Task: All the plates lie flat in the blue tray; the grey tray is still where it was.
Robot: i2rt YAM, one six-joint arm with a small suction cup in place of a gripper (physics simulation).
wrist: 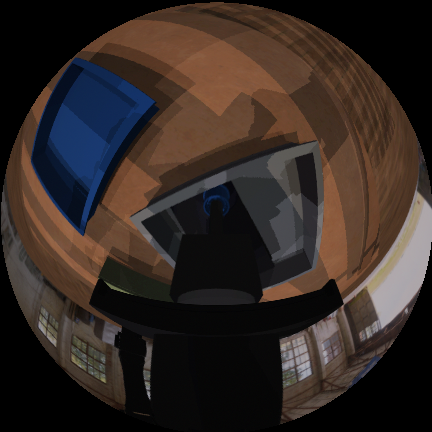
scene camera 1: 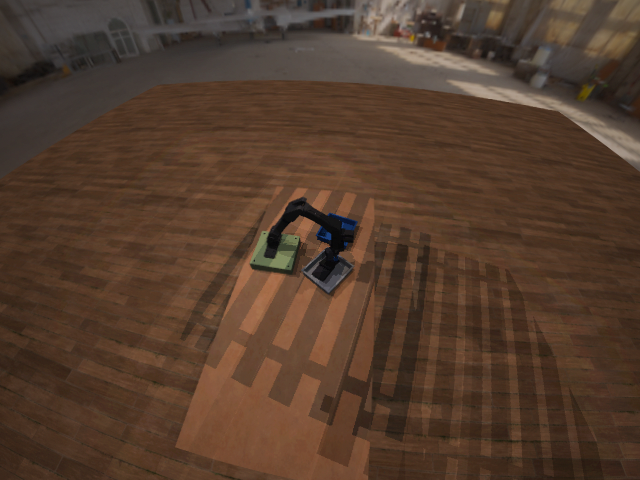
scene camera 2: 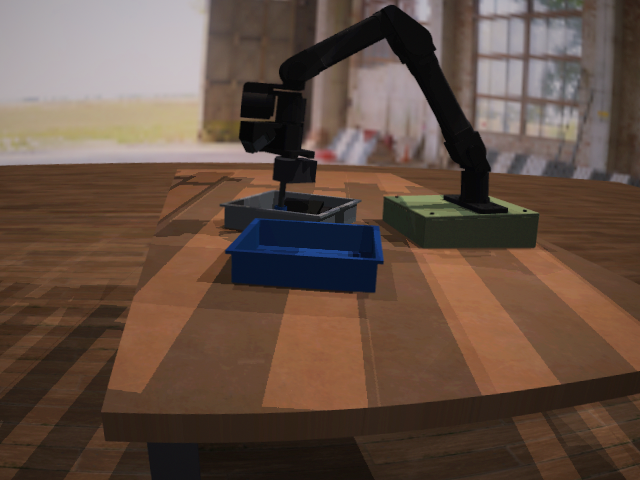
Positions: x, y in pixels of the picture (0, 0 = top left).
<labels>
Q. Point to a grey tray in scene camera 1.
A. At 343, 268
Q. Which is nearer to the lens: the grey tray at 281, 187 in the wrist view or the blue tray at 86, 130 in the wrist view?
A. The grey tray.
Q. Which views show the grey tray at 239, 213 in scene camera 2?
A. The wrist view, scene camera 1 and scene camera 2: all of them.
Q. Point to my suction cup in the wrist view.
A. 220, 190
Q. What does the blue tray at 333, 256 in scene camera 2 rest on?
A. The table.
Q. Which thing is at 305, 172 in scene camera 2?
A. My suction cup.
</labels>
